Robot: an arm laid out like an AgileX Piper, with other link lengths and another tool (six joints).
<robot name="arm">
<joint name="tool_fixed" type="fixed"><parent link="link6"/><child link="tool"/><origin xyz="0.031 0.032 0.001" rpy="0 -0.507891 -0.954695"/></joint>
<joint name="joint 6" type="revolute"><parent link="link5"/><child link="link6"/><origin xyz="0 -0.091 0" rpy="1.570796 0 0"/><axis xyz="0 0 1"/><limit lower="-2.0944" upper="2.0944"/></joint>
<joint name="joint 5" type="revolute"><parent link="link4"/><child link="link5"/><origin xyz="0 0 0" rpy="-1.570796 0 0"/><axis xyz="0 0 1"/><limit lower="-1.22" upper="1.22"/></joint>
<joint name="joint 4" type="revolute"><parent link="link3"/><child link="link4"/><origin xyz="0.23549 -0.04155 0" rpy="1.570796 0 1.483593"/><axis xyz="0 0 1"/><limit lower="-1.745" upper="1.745"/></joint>
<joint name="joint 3" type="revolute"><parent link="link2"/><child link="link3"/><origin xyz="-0.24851 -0.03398 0"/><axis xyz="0 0 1"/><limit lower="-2.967" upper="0"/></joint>
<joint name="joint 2" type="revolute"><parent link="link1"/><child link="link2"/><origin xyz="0 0 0" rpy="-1.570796 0 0"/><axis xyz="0 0 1"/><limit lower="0" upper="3.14"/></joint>
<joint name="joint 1" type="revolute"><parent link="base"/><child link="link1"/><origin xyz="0 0 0.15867"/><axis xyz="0 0 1"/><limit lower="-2.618" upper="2.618"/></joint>
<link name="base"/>
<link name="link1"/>
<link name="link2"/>
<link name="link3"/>
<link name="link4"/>
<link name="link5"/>
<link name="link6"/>
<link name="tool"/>
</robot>
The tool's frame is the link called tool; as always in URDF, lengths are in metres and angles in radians.
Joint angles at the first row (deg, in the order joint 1, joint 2, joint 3, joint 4, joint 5, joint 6):
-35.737, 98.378, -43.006, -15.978, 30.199, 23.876
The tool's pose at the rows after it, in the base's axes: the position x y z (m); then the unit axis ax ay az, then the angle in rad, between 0 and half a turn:
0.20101 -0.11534 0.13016 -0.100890 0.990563 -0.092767 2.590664
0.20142 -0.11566 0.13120 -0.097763 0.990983 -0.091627 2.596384
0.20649 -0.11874 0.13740 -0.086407 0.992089 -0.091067 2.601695
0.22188 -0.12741 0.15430 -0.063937 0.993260 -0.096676 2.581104
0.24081 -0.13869 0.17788 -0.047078 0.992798 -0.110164 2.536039
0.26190 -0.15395 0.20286 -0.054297 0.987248 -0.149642 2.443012
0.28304 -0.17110 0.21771 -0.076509 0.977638 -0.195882 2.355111
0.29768 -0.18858 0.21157 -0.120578 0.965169 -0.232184 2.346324
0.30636 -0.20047 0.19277 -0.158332 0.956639 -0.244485 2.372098
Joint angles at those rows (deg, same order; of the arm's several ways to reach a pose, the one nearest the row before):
-35.736, 98.404, -43.007, -15.978, 30.251, 23.877
-35.736, 98.405, -43.350, -15.807, 30.999, 23.946
-35.737, 98.449, -45.436, -14.773, 33.536, 23.944
-35.738, 98.562, -50.813, -12.357, 37.887, 23.944
-35.738, 98.658, -57.679, -10.321, 41.999, 23.944
-35.737, 98.979, -64.668, -10.407, 41.754, 23.944
-35.738, 101.123, -70.947, -12.050, 38.526, 23.943
-35.736, 105.329, -75.297, -17.075, 35.029, 23.945
-35.738, 109.863, -77.435, -21.509, 32.119, 23.945

